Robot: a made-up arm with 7 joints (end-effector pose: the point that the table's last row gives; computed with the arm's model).
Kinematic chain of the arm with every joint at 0, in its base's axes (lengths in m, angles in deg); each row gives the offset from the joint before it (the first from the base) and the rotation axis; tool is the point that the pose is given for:
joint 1: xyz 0 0 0.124 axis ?
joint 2: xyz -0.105 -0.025 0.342 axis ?
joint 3: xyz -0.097 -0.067 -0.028 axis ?
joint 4: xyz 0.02 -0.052 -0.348 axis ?
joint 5: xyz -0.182 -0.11 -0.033 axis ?
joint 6: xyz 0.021 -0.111 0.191 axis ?
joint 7: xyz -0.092 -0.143 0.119 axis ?
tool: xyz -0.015 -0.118 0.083
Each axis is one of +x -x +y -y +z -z.
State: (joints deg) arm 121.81 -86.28 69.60 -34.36 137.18 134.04 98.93
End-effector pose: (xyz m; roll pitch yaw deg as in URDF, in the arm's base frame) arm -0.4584 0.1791 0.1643 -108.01 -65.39 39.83
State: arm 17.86 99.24 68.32 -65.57 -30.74 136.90 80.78
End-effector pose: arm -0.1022 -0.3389 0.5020 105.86 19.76 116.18
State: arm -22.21 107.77 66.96 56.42 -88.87 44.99 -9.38
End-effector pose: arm -0.2055 -0.3116 0.7931 -162.76 -0.29 -153.24
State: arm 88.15 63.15 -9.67 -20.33 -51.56 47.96 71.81
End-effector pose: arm 0.3955 -0.0733 0.2674 47.93 33.79 166.30
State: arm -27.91 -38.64 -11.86 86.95 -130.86 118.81 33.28
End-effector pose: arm 0.0673 -0.0859 0.3350 -118.50 24.04 9.64
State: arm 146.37 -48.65 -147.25 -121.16 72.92 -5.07 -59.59
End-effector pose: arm -0.1538 -0.5593 0.4232 -152.58 27.82 131.41
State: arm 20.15 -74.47 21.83 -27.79 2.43 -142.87 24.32
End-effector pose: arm 0.1749 -0.0862 -0.0725 174.41 -19.74 -10.84
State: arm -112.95 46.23 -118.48 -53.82 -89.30 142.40 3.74
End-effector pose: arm 0.1378 0.4640 0.3574 -22.44 40.24 145.47
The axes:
joint 1: +z
joint 2: +y
joint 3: -z
joint 4: -y
joint 5: -y
joint 6: -x
joint 7: -y

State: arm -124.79 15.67 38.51 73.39 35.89 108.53 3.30
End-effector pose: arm 0.4613 0.4709 -0.1800 137.04 -75.93 -47.51
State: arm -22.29 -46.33 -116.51 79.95 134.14 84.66 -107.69
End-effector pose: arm 0.5968 0.0072 -0.2239 81.49 -45.82 37.80
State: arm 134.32 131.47 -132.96 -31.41 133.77 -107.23 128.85
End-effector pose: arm 0.3195 -0.3828 0.6515 -30.61 -8.56 -96.83
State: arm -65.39 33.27 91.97 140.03 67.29 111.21 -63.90
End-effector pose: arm -0.6766 0.4067 -0.1296 117.91 -2.54 98.91
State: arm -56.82 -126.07 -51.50 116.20 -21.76 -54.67 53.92
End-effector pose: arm -0.1966 -0.3892 1.1714 -48.43 9.48 178.47
